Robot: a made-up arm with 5 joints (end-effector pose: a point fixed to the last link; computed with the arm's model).
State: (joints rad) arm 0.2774 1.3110 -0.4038 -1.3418 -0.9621
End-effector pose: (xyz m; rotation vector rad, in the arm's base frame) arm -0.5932 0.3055 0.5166 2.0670 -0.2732 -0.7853
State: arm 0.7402 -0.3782 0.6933 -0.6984 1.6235
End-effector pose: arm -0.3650 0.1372 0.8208 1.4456 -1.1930 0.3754
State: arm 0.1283 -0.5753 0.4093 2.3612 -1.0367
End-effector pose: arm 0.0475 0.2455 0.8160 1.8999 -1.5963 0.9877
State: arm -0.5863 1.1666 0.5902 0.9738 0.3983
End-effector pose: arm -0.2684 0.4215 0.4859 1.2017 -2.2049 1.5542
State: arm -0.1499 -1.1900 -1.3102 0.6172 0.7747
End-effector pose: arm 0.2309 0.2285 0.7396 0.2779 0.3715 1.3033
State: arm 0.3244 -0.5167 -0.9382 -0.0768 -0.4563
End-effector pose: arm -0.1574 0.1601 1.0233 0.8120 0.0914 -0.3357
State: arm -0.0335 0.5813 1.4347 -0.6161 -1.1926
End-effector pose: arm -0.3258 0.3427 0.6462 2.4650 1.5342 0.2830
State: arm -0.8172 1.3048 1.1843 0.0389 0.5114
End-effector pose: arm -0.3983 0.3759 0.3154 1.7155 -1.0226 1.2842
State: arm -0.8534 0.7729 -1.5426 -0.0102 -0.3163
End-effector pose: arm -0.4622 0.4774 0.6456 -0.7138 -0.6632 0.3267
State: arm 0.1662 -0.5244 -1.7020 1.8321 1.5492
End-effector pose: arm 0.1954 0.2932 0.9465 0.0868 1.5478 -2.5909
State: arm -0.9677 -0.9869 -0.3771 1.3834 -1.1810
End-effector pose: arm 0.1993 0.3450 0.4542 0.8776 0.4791 -0.5420
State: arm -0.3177 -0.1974 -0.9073 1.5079 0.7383
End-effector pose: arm 0.0692 0.3322 0.7966 0.0375 -1.1328 1.9166
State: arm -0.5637 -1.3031 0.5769 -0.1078 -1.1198
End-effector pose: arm 0.1530 0.3652 0.5708 1.2250 0.4450 -2.3704
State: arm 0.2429 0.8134 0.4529 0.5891 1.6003
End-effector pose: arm -0.2269 0.3200 0.6766 -0.2575 -3.0224 0.1652
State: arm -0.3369 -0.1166 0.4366 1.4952 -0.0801
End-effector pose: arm -0.0256 0.4178 0.6722 1.2435 -1.7020 0.7464
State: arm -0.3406 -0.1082 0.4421 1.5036 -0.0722
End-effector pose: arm -0.0254 0.4192 0.6716 1.2352 -1.7216 0.7568
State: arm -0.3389 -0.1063 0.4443 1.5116 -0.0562
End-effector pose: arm -0.0237 0.4194 0.6723 1.2193 -1.7455 0.7623
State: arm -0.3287 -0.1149 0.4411 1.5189 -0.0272
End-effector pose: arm -0.0197 0.4178 0.6749 1.1911 -1.7758 0.7600
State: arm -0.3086 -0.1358 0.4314 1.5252 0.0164
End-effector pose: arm -0.0131 0.4139 0.6796 1.1488 -1.8119 0.7486
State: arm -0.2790 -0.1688 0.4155 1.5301 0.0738
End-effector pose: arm -0.0040 0.4074 0.6862 1.0935 -1.8510 0.7282
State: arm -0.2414 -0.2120 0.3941 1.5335 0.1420
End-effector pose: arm 0.0070 0.3985 0.6939 1.0287 -1.8892 0.7011
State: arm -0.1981 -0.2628 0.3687 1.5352 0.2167
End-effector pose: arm 0.0190 0.3874 0.7019 0.9593 -1.9226 0.6697
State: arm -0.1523 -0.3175 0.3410 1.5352 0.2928
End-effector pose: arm 0.0310 0.3750 0.7094 0.8910 -1.9480 0.6379
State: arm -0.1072 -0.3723 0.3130 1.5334 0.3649
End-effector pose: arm 0.0421 0.3622 0.7157 0.8294 -1.9640 0.6084
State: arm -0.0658 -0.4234 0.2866 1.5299 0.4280
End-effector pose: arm 0.0516 0.3503 0.7204 0.7791 -1.9708 0.5833
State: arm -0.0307 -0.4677 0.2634 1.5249 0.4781
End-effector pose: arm 0.0590 0.3400 0.7236 0.7429 -1.9693 0.5637
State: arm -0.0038 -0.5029 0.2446 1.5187 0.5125
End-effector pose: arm 0.0640 0.3321 0.7254 0.7217 -1.9611 0.5496
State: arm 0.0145 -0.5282 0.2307 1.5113 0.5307
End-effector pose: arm 0.0667 0.3268 0.7262 0.7151 -1.9475 0.5399
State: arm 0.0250 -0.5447 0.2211 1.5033 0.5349
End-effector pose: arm 0.0675 0.3238 0.7262 0.7200 -1.9300 0.5336
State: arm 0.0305 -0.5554 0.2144 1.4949 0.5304
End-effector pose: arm 0.0670 0.3223 0.7258 0.7317 -1.9105 0.5292
